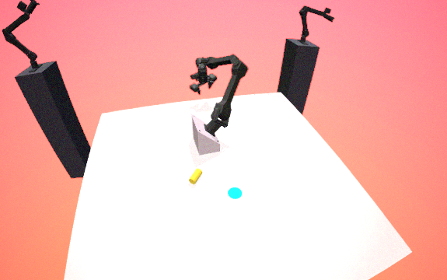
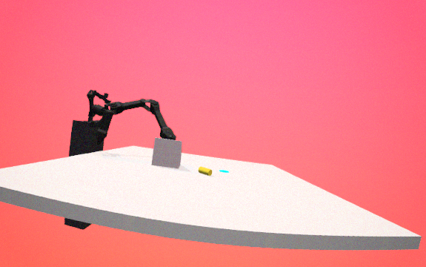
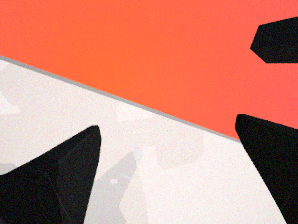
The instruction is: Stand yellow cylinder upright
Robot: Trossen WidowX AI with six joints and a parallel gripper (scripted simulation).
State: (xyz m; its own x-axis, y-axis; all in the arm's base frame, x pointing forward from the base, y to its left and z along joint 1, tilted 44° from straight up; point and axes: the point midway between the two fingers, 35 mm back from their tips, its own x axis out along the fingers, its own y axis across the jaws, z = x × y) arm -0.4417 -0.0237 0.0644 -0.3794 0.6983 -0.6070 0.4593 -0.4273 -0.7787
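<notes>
My gripper tip is 68 cm short of the yellow cylinder, 12 cm to the left of it and 4 cm above it. Also, from my gripper tip: cyan circle 79 cm ahead, 3 cm to the left, 6 cm below.
</notes>
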